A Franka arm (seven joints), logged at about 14 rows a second.
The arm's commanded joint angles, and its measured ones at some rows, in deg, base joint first. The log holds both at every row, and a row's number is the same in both.
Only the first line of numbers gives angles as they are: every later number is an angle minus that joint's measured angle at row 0.
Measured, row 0:
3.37, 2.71, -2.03, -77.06, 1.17, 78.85, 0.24
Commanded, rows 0 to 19:
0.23, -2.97, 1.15, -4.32, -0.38, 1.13, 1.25
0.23, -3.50, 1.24, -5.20, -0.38, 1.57, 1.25
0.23, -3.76, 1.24, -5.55, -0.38, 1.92, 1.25
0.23, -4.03, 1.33, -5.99, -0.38, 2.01, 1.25
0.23, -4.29, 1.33, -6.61, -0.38, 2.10, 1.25
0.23, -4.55, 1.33, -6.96, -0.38, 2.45, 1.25
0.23, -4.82, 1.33, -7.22, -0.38, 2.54, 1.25
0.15, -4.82, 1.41, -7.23, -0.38, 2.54, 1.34
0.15, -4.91, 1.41, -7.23, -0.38, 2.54, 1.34
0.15, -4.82, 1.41, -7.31, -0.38, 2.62, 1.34
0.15, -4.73, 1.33, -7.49, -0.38, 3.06, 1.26
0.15, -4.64, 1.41, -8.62, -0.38, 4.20, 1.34
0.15, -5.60, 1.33, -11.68, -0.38, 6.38, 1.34
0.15, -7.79, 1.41, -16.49, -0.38, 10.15, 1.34
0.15, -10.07, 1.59, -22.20, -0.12, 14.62, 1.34
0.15, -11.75, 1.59, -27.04, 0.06, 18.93, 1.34
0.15, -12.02, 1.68, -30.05, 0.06, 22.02, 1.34
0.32, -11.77, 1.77, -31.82, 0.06, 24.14, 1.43
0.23, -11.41, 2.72, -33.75, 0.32, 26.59, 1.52
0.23, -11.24, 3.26, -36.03, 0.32, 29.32, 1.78
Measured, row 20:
0.06, -8.92, 2.05, -29.86, 0.05, 24.18, 0.02
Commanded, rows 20 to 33:
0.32, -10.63, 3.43, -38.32, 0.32, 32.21, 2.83
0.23, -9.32, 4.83, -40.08, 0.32, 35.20, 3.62
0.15, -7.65, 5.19, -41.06, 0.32, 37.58, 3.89
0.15, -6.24, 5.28, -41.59, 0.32, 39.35, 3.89
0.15, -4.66, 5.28, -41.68, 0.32, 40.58, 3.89
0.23, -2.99, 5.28, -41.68, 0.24, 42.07, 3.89
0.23, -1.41, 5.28, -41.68, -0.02, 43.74, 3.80
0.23, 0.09, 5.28, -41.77, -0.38, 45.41, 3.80
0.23, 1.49, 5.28, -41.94, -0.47, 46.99, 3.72
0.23, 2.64, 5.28, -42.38, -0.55, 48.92, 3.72
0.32, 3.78, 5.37, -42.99, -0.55, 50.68, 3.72
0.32, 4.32, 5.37, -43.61, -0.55, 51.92, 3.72
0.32, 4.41, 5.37, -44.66, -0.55, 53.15, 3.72
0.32, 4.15, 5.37, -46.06, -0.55, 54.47, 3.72
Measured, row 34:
0.10, 4.90, 5.30, -43.51, 0.06, 51.72, 2.63
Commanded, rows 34 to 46:
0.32, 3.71, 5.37, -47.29, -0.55, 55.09, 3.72
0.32, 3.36, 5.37, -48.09, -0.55, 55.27, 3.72
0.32, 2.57, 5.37, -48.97, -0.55, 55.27, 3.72
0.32, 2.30, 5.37, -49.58, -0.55, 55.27, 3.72
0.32, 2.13, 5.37, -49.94, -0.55, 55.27, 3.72
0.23, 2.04, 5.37, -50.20, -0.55, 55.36, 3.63
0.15, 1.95, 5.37, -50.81, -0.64, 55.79, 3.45
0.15, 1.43, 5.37, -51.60, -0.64, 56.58, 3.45
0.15, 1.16, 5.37, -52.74, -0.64, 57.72, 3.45
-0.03, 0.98, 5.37, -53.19, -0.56, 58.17, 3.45
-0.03, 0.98, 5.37, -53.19, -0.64, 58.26, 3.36
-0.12, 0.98, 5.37, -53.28, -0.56, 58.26, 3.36
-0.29, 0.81, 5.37, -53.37, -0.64, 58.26, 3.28
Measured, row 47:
0.04, 2.82, 5.30, -51.56, 0.04, 57.25, 2.63
